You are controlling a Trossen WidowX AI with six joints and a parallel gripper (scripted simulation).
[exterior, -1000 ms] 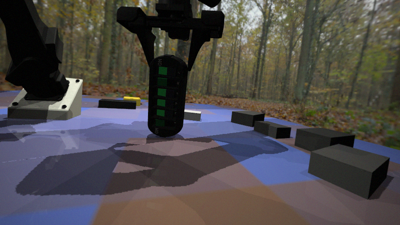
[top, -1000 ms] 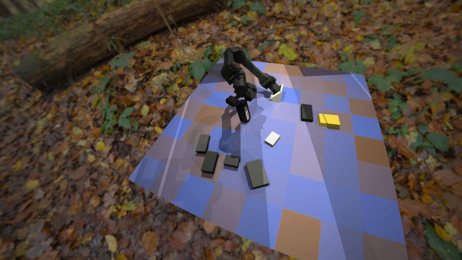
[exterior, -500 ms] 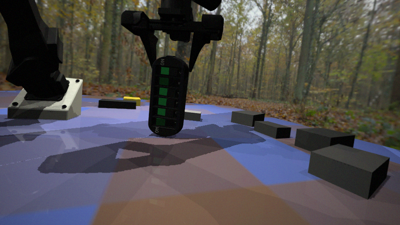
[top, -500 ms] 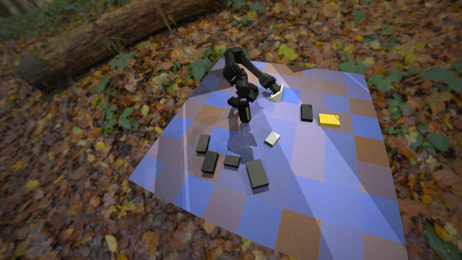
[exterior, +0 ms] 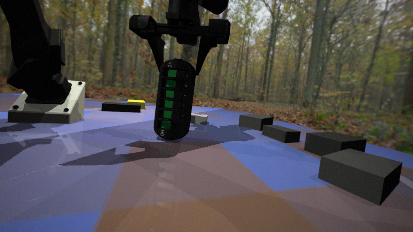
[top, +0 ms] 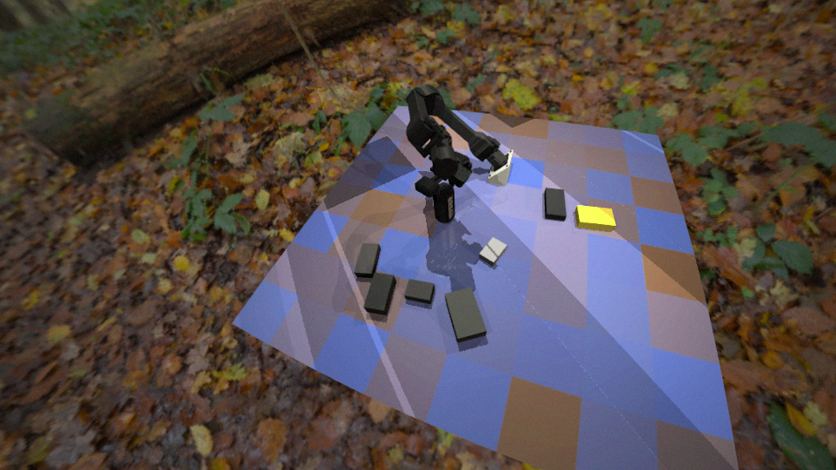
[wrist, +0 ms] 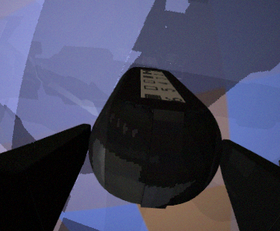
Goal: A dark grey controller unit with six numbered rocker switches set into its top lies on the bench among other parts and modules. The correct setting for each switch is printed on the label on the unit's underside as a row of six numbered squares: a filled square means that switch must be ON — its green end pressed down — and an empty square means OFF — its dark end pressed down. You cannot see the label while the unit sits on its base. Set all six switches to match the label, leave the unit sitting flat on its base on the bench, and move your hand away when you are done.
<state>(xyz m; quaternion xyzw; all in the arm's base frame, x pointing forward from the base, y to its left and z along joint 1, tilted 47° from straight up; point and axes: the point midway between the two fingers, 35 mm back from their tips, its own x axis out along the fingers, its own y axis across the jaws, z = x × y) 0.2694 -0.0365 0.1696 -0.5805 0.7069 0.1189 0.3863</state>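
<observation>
Now: the white block 180 mm to the left of my gripper tip, 120 mm below it and 100 mm ahead of it. From my gripper tip the other things lie so: dark block 350 mm to the left, 140 mm behind, 120 mm below; then yellow block 480 mm to the left, 120 mm below, 110 mm behind.
</observation>
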